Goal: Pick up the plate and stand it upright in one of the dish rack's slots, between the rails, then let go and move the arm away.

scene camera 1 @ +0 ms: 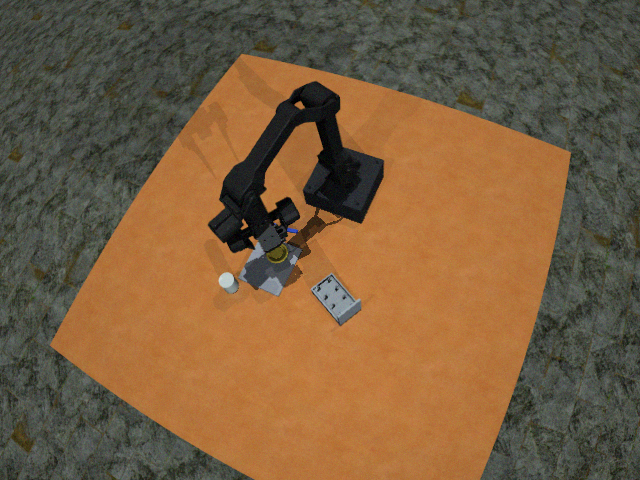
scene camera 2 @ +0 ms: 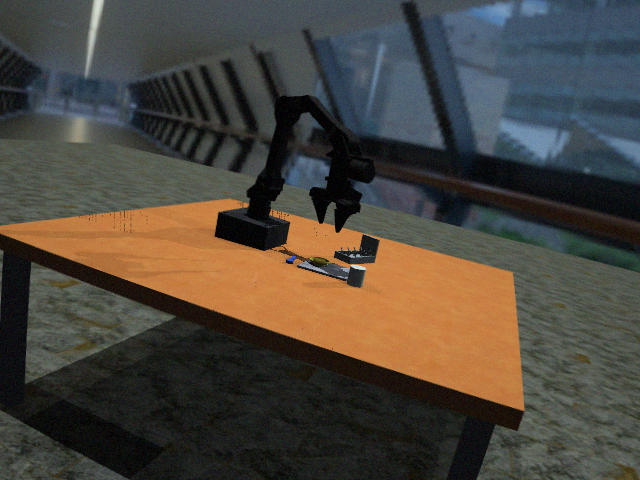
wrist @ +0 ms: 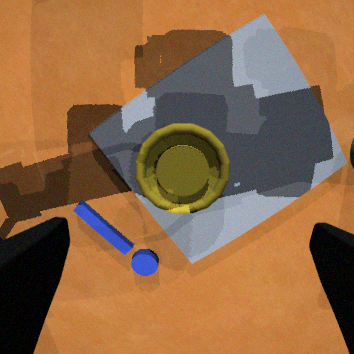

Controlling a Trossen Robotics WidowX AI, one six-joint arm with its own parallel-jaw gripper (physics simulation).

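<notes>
The yellow-olive plate (scene camera 1: 277, 253) (scene camera 2: 318, 261) (wrist: 183, 170) is round with a raised rim. It lies flat, hollow side up, near one corner of a grey square slab (scene camera 1: 268, 287) (scene camera 2: 334, 270) (wrist: 285, 60). The grey dish rack (scene camera 1: 349, 312) (scene camera 2: 369, 248) stands apart from the slab, with pegs in its shallow tray and a tall panel at one end. It does not show in the wrist view. My gripper (scene camera 2: 329, 227) (wrist: 194, 235) is open and empty, fingers pointing down, above the slab area. The plate shows beyond the wide-apart fingertips in the wrist view. In scene camera 1 the fingertips are hard to make out.
A white cylinder (scene camera 1: 227, 282) (scene camera 2: 356, 276) stands beside the slab, on the side away from the rack. A small blue bar (scene camera 1: 292, 230) (scene camera 2: 291, 259) (wrist: 104, 228) and a blue disc (wrist: 145, 262) lie by the slab's near edge. The arm's black base (scene camera 1: 345, 186) (scene camera 2: 252, 228) stands behind.
</notes>
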